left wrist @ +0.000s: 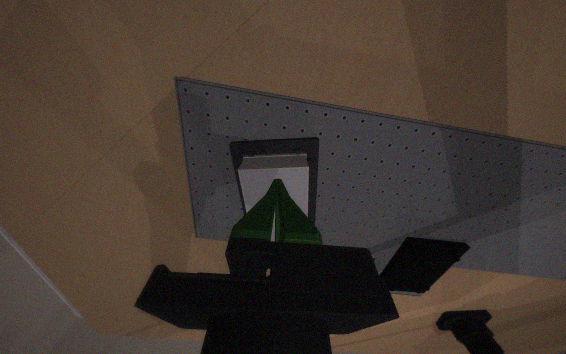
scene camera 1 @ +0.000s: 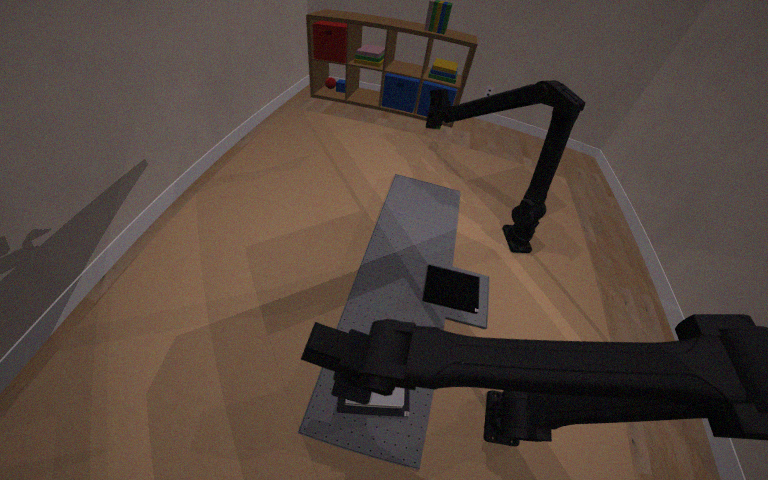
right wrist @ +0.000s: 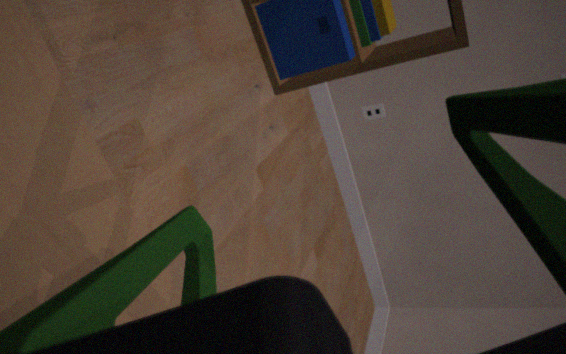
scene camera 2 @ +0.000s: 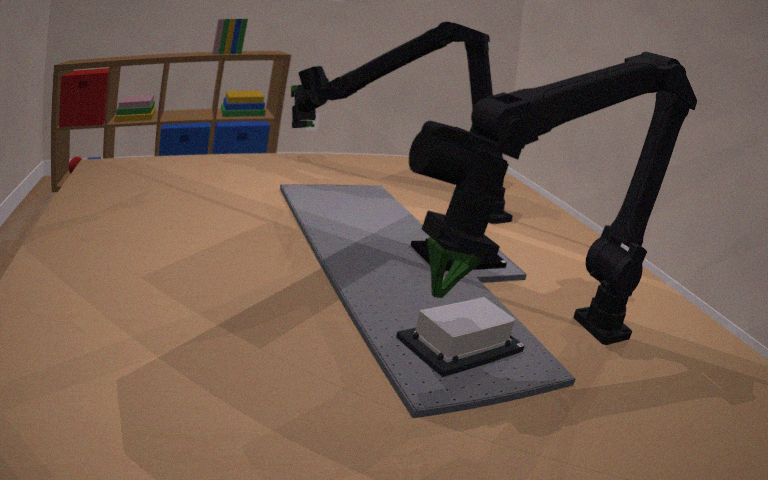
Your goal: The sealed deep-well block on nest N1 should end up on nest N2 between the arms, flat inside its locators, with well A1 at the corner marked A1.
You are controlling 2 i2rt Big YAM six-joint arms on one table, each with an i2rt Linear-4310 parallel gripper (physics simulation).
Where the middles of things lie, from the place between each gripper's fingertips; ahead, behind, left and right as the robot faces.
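There is the black nest plate (scene camera 1: 444, 287), which from my left hand is 350 mm to the right, 180 mm behind and 80 mm below. My left hand is 60 mm above the white block (scene camera 2: 463, 329), 60 mm past it and 10 mm to the left of it.
Measured from my right hand, the white block is 113 cm to the left, 15 cm behind and 11 cm below. The black nest plate is 13 cm below that same right hand, 27 cm behind it and 79 cm to the left of it.
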